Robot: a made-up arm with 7 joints.
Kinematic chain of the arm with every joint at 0, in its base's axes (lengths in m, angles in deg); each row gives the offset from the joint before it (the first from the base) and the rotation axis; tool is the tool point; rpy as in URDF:
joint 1: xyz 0 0 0 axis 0.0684 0.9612 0.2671
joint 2: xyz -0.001 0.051 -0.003 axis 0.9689 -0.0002 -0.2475
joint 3: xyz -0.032 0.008 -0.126 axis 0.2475 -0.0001 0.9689
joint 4: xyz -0.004 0 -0.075 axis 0.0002 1 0
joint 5: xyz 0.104 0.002 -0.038 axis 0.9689 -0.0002 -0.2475
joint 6: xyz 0.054 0 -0.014 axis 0.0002 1 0
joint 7: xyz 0.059 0 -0.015 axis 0.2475 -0.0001 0.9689
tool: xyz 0 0 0 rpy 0 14.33 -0.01
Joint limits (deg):
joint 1: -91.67..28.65
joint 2: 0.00..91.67
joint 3: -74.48..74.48
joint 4: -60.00..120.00
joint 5: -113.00..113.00
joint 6: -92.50..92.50
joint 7: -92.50..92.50
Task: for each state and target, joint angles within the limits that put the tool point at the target. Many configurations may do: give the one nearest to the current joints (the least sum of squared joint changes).
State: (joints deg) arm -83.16 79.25 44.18 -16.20 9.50 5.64 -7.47
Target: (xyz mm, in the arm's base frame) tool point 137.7 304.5 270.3
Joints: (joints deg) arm -91.67 84.61 15.76 26.66 7.88 9.32 -7.47
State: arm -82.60 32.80 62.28 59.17 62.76 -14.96 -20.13
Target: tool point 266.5 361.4 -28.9
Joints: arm -63.71 40.65 74.48 41.90 60.86 -16.81 -20.13
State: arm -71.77 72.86 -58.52 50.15 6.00 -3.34 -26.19
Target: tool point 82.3 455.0 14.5
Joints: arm -65.73 81.02 -53.68 109.81 4.28 24.62 -26.19
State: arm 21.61 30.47 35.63 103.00 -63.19 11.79 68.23
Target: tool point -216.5 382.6 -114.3
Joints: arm 19.83 66.76 30.04 116.14 -62.29 14.91 68.23
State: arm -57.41 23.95 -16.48 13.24 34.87 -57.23 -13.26
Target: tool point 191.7 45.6 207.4
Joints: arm -91.67 40.01 4.04 -12.34 30.41 -34.66 -13.26
